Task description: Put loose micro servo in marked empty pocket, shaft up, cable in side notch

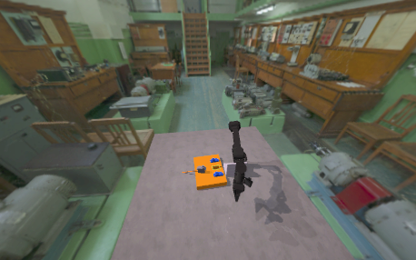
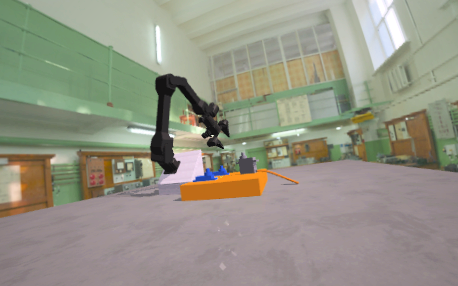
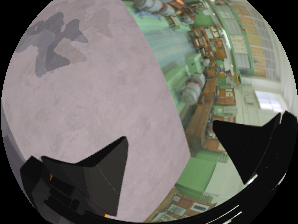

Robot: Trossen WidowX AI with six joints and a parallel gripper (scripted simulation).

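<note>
The orange deck is 17 cm ahead of my gripper tip, 35 cm to the right of it and 18 cm below it.
</note>
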